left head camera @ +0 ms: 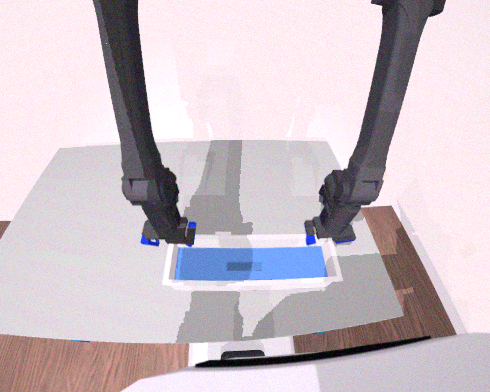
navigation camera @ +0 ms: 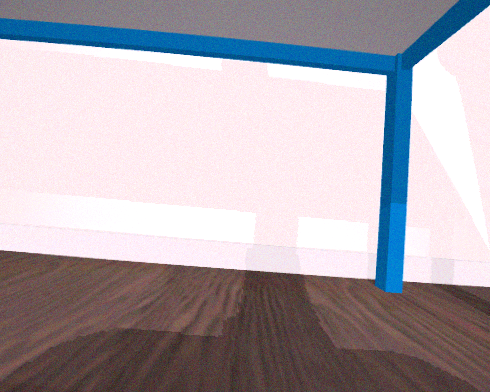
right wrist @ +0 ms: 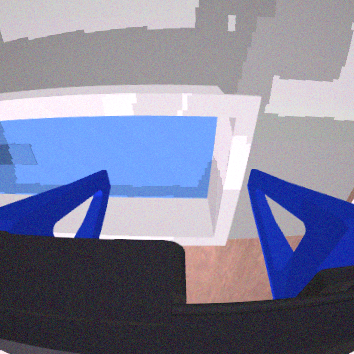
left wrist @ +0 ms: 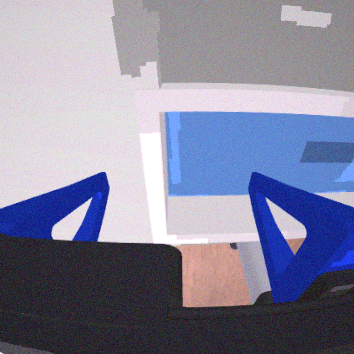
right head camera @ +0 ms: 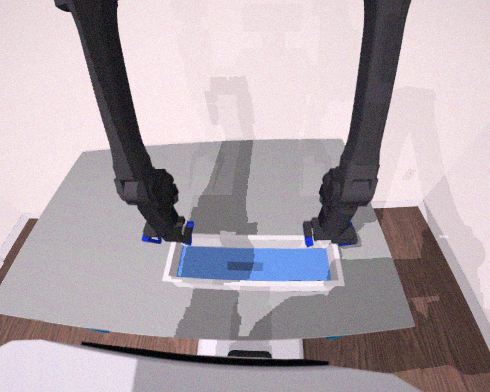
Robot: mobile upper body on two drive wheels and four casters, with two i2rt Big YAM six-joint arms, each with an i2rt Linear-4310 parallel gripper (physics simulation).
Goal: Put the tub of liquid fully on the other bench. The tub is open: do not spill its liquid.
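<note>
A long white open tub [left head camera: 210, 285] [right head camera: 215, 285] [left wrist: 152, 175] [right wrist: 239, 157] stands upright on a grey bench top [left head camera: 100, 290] [right head camera: 100, 285] [left wrist: 60, 100] [right wrist: 300, 170]. Blue liquid [left head camera: 285, 262] [right head camera: 290, 262] [left wrist: 240, 150] [right wrist: 125, 150] lies inside it, and no spill shows. My left gripper [left head camera: 170, 239] [right head camera: 170, 237] [left wrist: 178, 179] is open and empty above the tub's left end. My right gripper [left head camera: 327, 239] [right head camera: 328, 236] [right wrist: 178, 177] is open and empty above its right end. In the wrist views, each gripper's fingers stand to either side of an end wall's line. A second bench does not show.
The bench has a blue frame [navigation camera: 200, 47] and a blue leg [navigation camera: 395, 175]. Wooden floor [left head camera: 420, 280] [right head camera: 435, 300] [navigation camera: 175, 300] shows beside and under it. A pale wall [left head camera: 270, 60] [right head camera: 300, 75] [navigation camera: 200, 140] stands behind. My white robot body [left head camera: 375, 365] [right head camera: 225, 375] is at the near edge.
</note>
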